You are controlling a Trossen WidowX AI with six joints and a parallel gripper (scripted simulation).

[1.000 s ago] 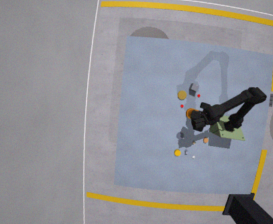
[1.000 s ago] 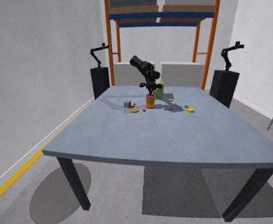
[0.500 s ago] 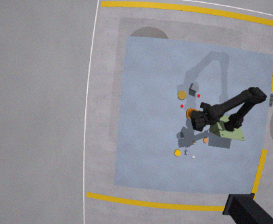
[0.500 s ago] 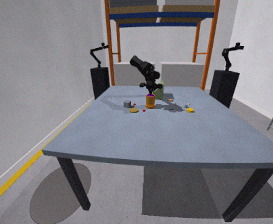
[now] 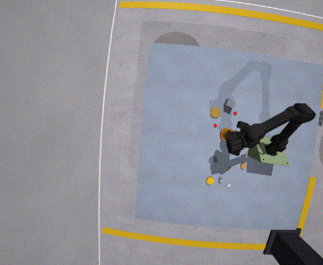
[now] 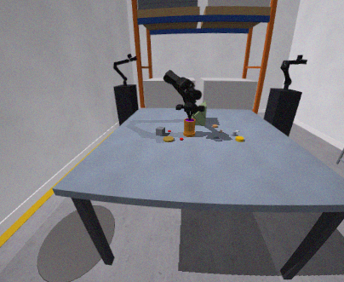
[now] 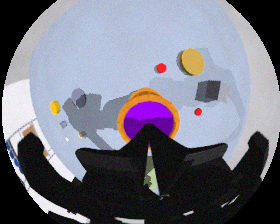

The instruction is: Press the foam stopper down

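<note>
My hand is 50 mm above the purple foam stopper. The rest, counted from my hand: grey disc 190 mm to the left, 140 mm below, 50 mm ahead; grey cube 210 mm to the right, 120 mm below, 20 mm ahead; small piece 200 mm to the left, 170 mm behind, 140 mm below.
</note>
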